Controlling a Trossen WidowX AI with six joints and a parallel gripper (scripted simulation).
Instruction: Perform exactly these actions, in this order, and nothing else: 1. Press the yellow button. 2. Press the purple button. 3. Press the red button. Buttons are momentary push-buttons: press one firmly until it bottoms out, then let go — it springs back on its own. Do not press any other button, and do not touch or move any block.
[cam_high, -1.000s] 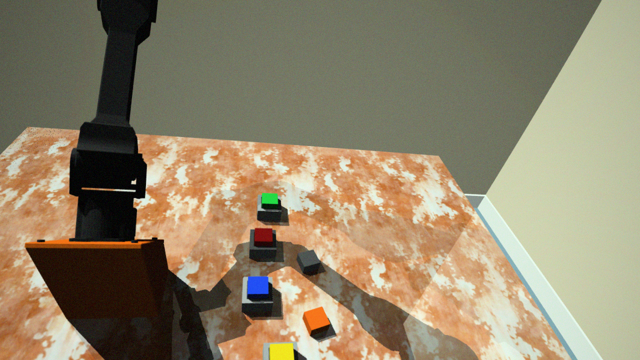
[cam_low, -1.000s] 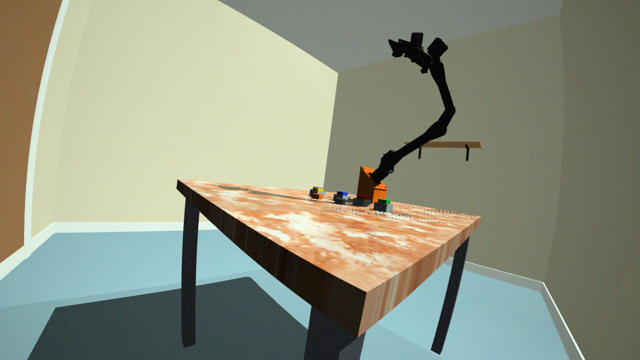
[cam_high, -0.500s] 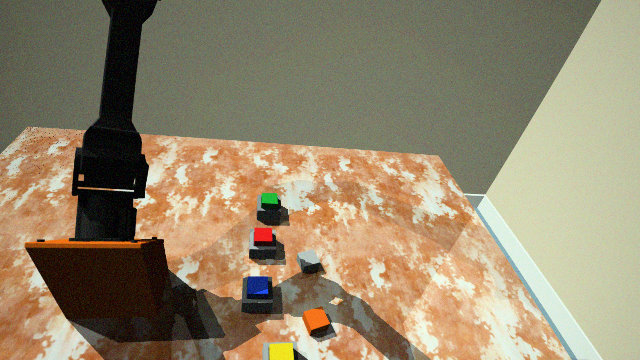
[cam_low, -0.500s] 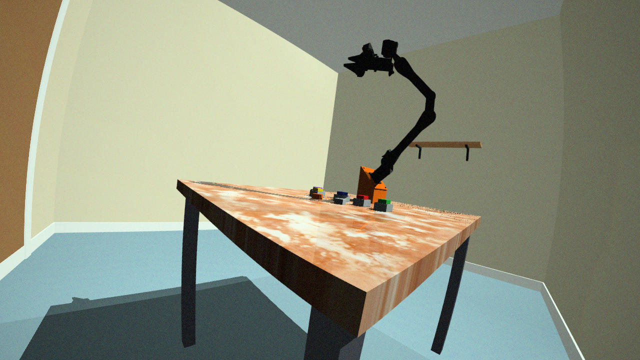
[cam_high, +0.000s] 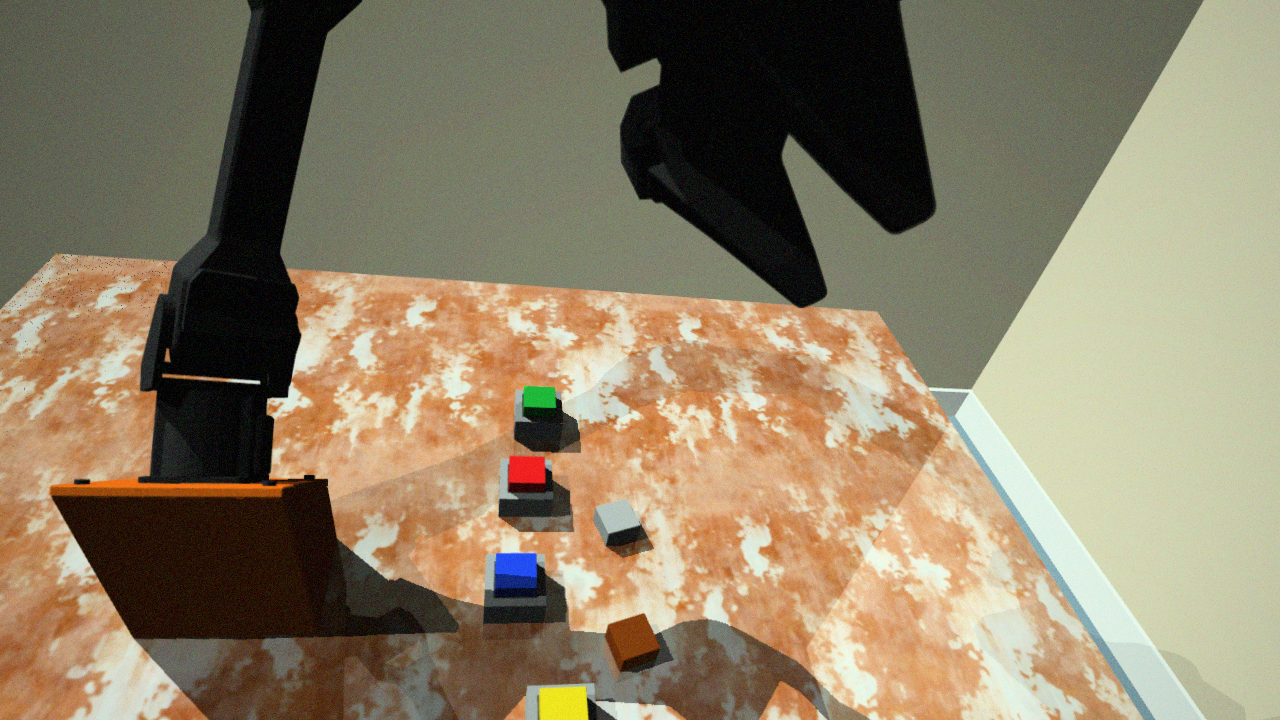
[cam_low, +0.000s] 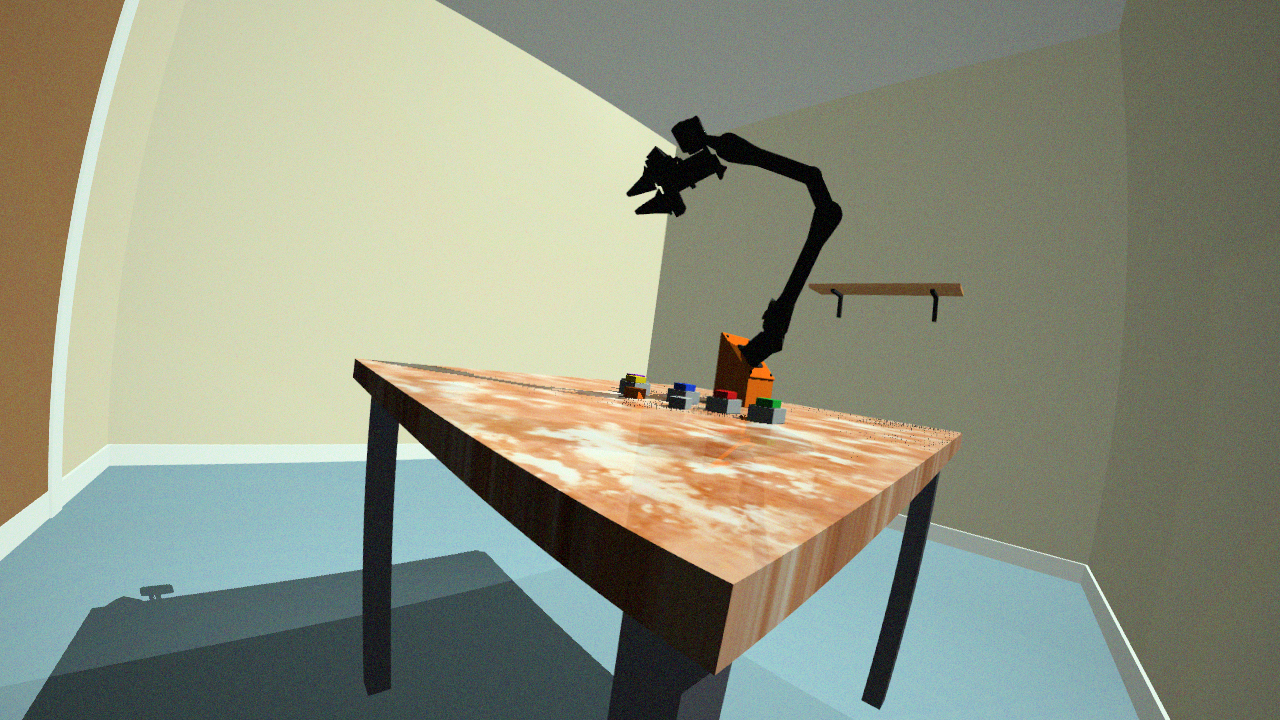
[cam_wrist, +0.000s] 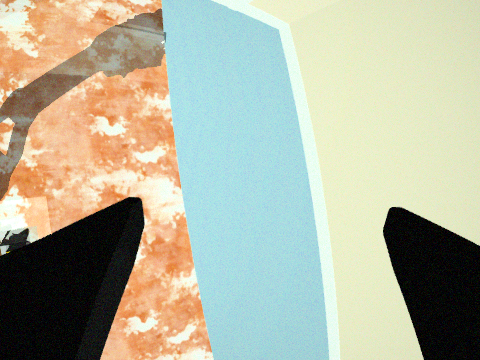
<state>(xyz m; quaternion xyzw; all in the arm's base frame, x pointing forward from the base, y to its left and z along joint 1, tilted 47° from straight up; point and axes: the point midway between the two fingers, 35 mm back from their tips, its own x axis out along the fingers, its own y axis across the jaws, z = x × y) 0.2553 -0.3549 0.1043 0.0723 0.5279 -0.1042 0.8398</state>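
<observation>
Now: gripper tip 390 mm above the yellow button, 50 mm to the right of it and 40 mm past it. Round my gripper tip: orange block (410 mm below, 110 mm to the left, 20 mm ahead); blue button (390 mm below, 160 mm to the left, 60 mm behind); purple button (390 mm below, 110 mm behind, 20 mm to the right).
</observation>
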